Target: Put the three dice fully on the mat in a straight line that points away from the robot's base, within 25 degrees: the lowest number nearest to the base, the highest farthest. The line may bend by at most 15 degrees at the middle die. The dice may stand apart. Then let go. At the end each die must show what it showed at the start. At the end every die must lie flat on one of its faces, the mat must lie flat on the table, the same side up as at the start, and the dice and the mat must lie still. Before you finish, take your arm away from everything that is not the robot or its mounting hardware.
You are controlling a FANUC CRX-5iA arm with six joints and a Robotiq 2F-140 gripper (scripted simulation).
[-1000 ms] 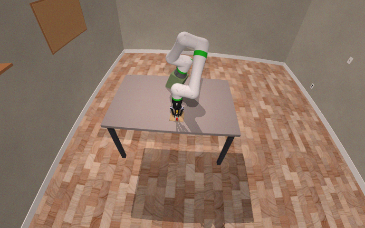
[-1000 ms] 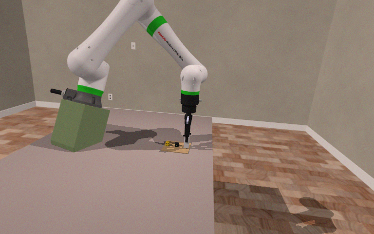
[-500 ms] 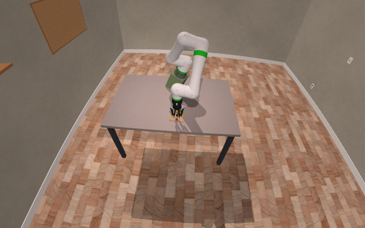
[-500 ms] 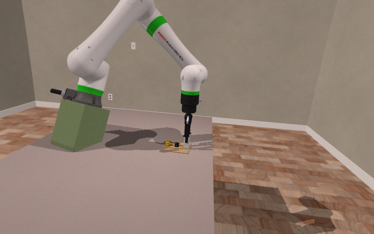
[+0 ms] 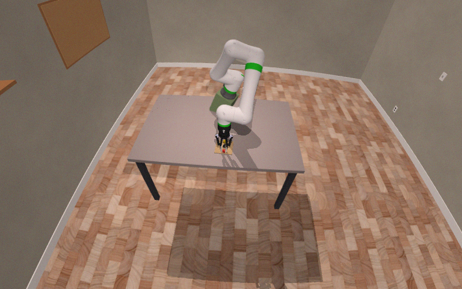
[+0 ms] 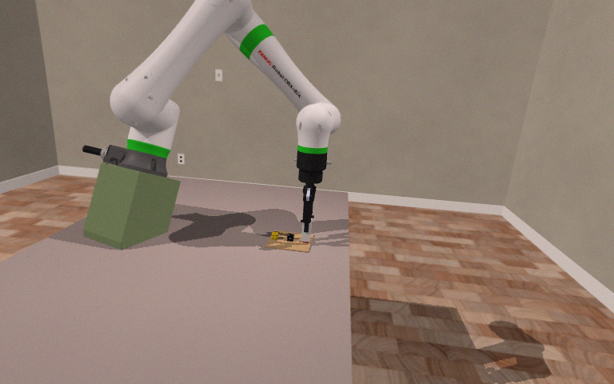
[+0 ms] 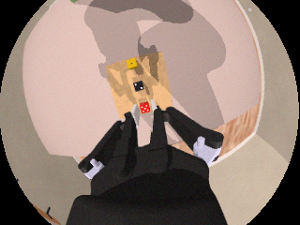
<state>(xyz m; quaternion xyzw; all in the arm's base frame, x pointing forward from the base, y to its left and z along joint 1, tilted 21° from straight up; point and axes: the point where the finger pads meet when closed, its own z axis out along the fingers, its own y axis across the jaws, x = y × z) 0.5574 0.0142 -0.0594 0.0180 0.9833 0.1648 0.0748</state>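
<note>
My gripper is now 30 mm above the red die. Also, from my hand: yellow die: 100 mm behind, 30 mm below; then tan mat: 50 mm behind, 40 mm below; then black die: 50 mm behind, 30 mm below.
</note>
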